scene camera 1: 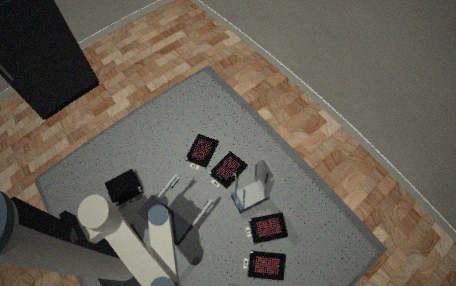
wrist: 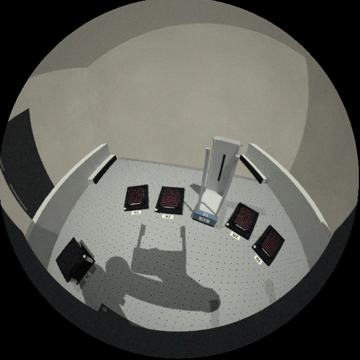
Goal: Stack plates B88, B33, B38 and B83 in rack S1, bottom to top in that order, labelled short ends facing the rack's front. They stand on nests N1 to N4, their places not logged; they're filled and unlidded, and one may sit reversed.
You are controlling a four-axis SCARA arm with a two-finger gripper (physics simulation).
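Frame: origin at the arm's base, x ahead, y left, z up, level; centimetres.
Where they show: gripper, between the fingertips: [scene camera 1: 193, 188].
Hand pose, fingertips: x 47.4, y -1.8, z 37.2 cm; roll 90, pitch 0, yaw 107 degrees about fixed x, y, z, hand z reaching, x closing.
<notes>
Each offset is from my fingertips to the top centre of the thing. "pt": to the spot under its first point.
Four black plates with red wells sit on their nests: at N1 @(dz -33.3, dx +18.7, dy +27.8 cm) [scene camera 1: 202, 150] [wrist: 136, 197], N2 @(dz -33.3, dx +22.8, dy +10.7 cm) [scene camera 1: 229, 169] [wrist: 170, 199], N3 @(dz -33.3, dx +19.0, dy -24.9 cm) [scene camera 1: 269, 227] [wrist: 243, 220] and N4 @(dz -33.3, dx +7.0, dy -38.2 cm) [scene camera 1: 266, 265] [wrist: 269, 245]. Their plate numbers are too small to read, and I cannot tell whether one is reversed. Rack S1 @(pt dz -30.8, dx +16.7, dy -11.0 cm) [scene camera 1: 246, 206] [wrist: 205, 218] stands between N2 and N3; its pale floor is bare and its blue front faces the arm side. My gripper [scene camera 1: 190, 194] [wrist: 177, 146] is open and empty, raised above the table on the arm side of N2 and the rack.
A black raised stand [scene camera 1: 124, 187] [wrist: 74, 260] is on the table, left of the gripper in scene camera 1 and at the lower left in the wrist view. The rack's tall back and side posts rise above the plates. A dark cabinet [scene camera 1: 47, 55] stands beyond the table.
</notes>
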